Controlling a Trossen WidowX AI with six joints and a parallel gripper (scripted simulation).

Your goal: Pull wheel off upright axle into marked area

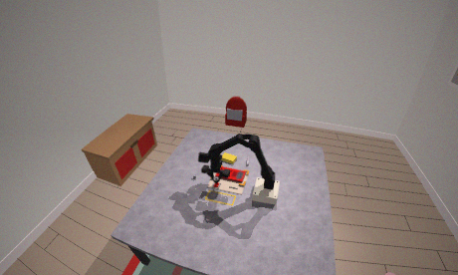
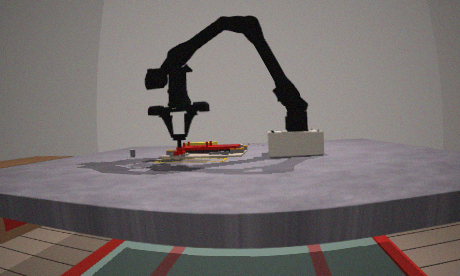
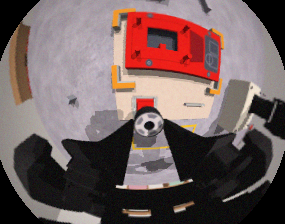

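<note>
The upright axle lies 3 cm below my gripper tip. Also, from my gripper tip: beige base plate: 10 cm to the right, 6 cm behind, 5 cm below; wheel: right at my gripper tip; small grey block: 28 cm to the left, 5 cm below, 4 cm behind.
</note>
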